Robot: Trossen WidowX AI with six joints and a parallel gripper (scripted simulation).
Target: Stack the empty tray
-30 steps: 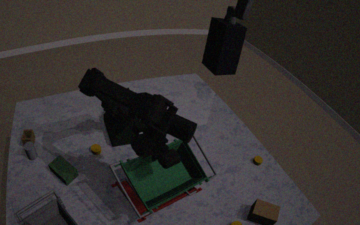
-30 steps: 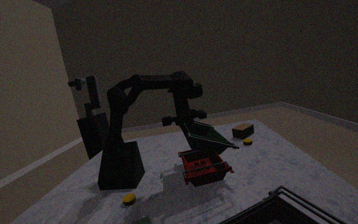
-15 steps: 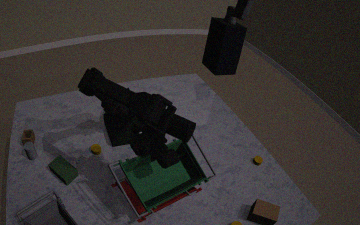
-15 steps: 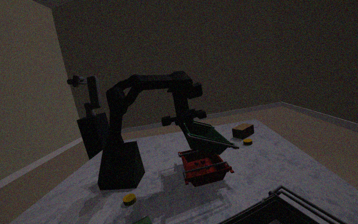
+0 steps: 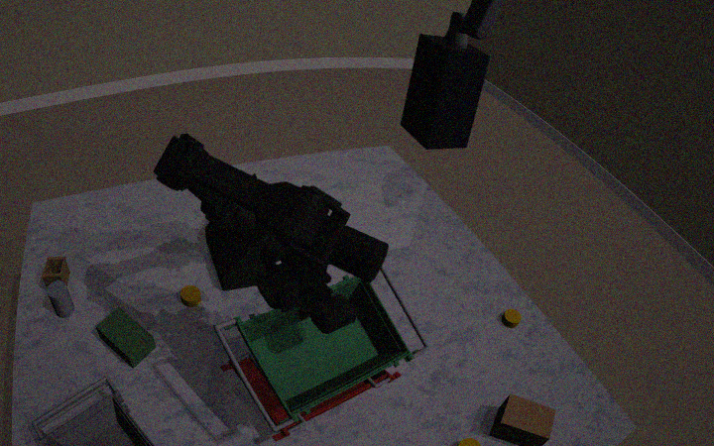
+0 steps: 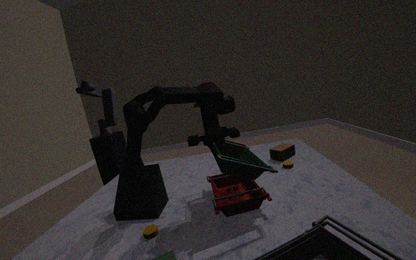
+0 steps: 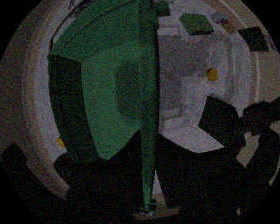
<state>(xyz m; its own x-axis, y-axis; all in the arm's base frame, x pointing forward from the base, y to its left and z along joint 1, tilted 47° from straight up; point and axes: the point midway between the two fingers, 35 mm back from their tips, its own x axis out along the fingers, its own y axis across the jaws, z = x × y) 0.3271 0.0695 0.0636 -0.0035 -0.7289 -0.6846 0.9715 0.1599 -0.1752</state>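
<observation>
Right now the green tray is 7 cm ahead of my gripper tip and 2 cm to the left of it. Also, from my gripper tip: green block: 35 cm to the right, 16 cm below, 15 cm behind.
</observation>
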